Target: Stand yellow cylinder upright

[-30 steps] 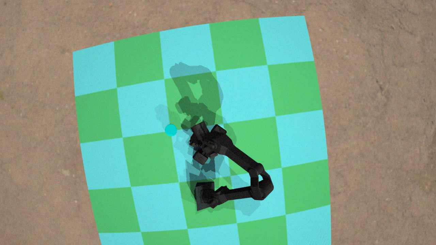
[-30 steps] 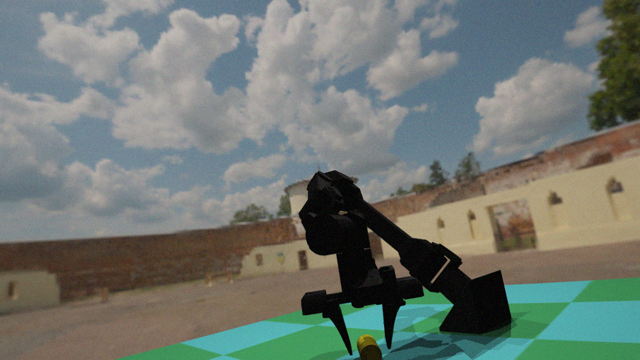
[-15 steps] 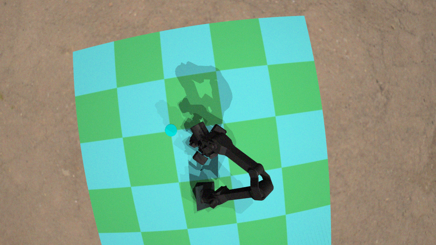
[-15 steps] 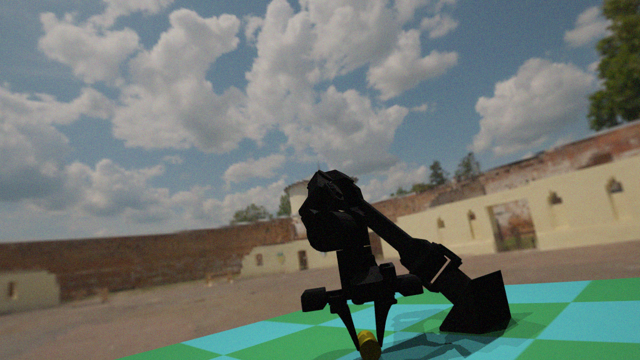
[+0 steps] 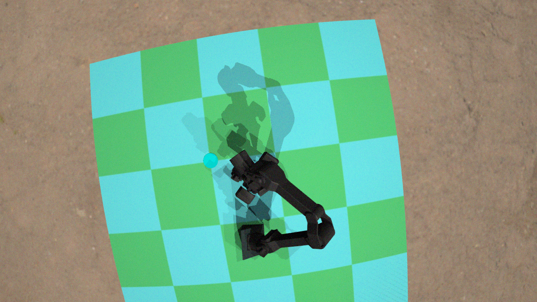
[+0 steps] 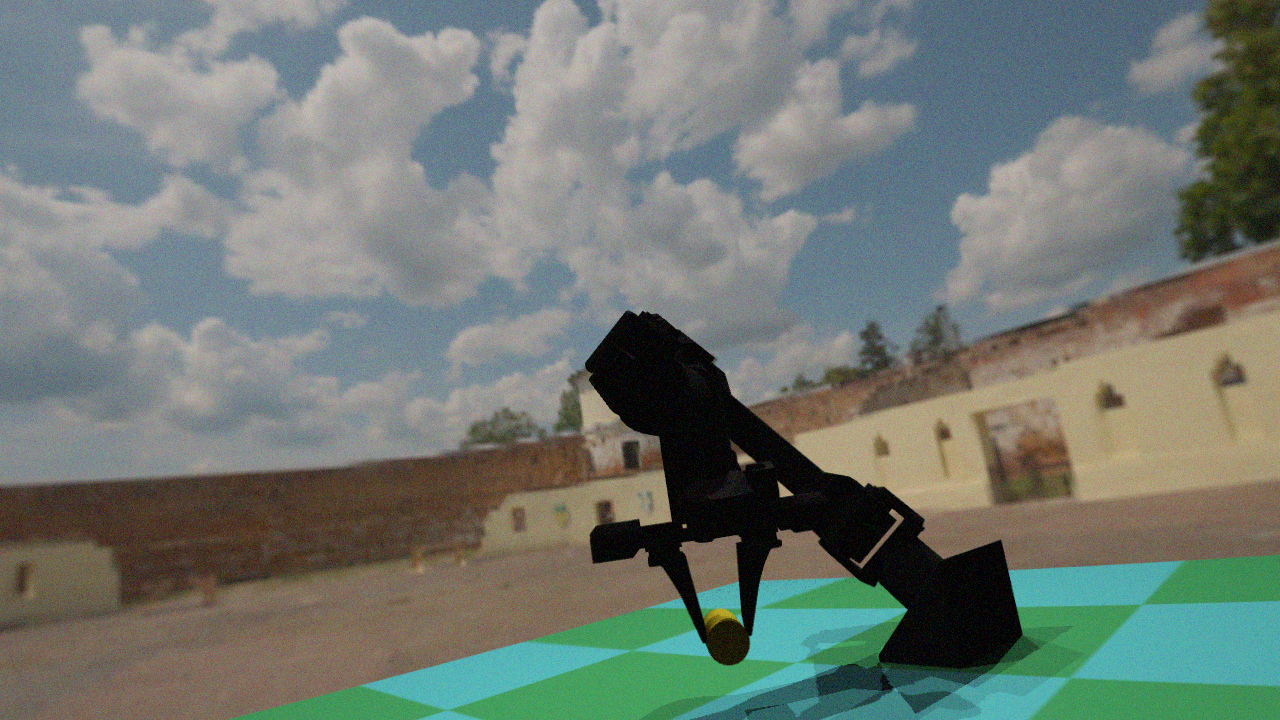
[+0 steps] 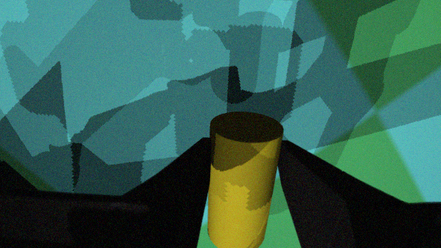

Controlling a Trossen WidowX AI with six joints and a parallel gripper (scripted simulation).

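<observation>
Now: gripper tip 6 cm short of the cyan circle, 19 cm to the right of it and 7 cm above it. Round my gripper tip: yellow tall cylinder (1 cm behind, 2 cm to the right).
</observation>
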